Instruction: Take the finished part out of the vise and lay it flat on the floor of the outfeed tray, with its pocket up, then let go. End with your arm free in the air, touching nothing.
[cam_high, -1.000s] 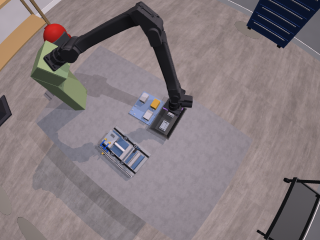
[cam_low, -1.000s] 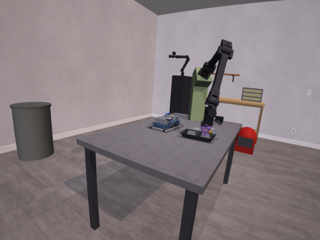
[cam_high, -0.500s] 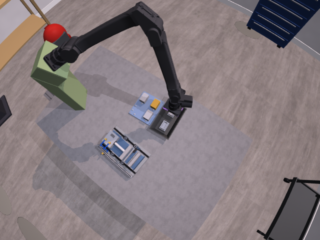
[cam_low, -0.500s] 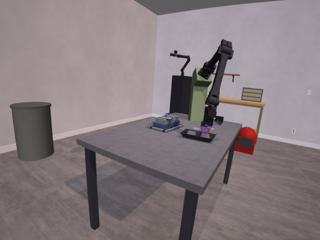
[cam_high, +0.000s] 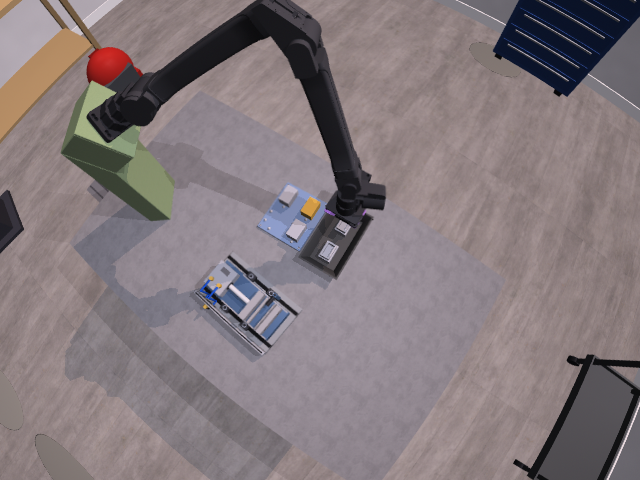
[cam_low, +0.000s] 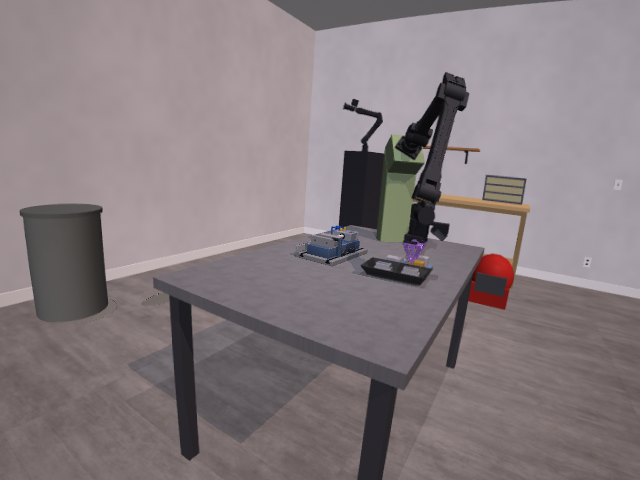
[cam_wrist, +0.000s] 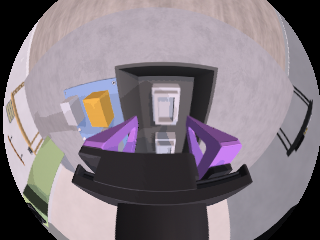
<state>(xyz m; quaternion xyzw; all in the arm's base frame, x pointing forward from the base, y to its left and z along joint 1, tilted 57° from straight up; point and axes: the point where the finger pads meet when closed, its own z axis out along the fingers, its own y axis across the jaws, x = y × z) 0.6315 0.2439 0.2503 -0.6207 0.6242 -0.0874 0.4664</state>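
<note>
The orange block is 11 cm behind my hand, 6 cm below it and 4 cm to the right of it. The rest, counted from my hand: blue plate (14 cm behind, 10 cm to the right, 8 cm below).
</note>
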